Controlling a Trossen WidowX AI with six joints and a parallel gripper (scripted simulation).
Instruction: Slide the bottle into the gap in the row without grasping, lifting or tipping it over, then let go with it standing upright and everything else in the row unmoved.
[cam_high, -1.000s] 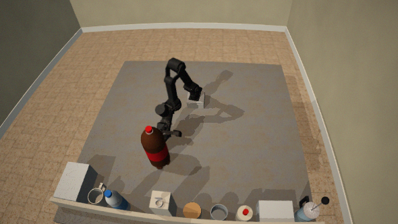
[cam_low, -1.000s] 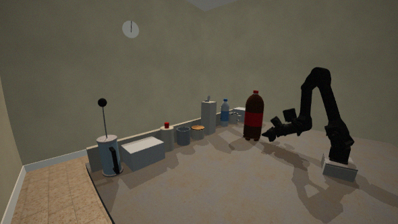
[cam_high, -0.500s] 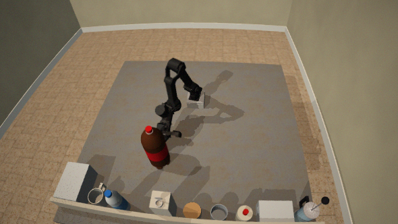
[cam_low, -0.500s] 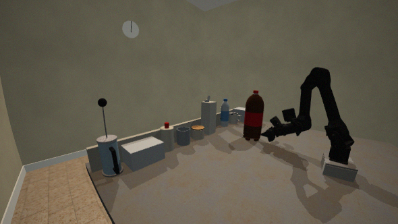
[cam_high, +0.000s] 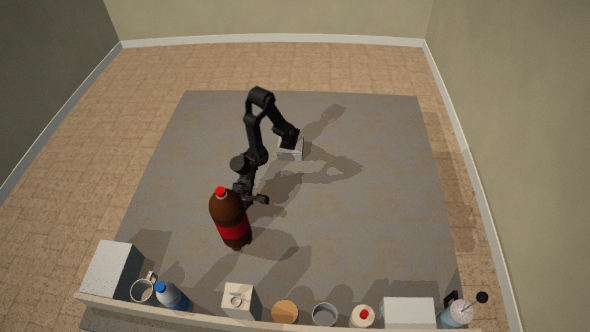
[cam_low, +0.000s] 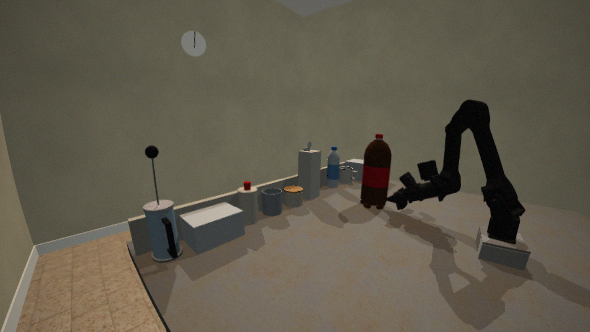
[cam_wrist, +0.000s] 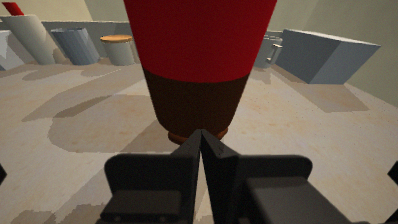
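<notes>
My hand is 10 cm below the brown cola bottle, 8 cm short of it and 1 cm to the right of it. Also, from my hand: wood-lidded jar 32 cm ahead, 26 cm to the left, 2 cm below; then grey cup 37 cm to the left, 31 cm ahead, 3 cm below; then blue-capped water bottle 38 cm ahead, 8 cm to the right, 5 cm above.
</notes>
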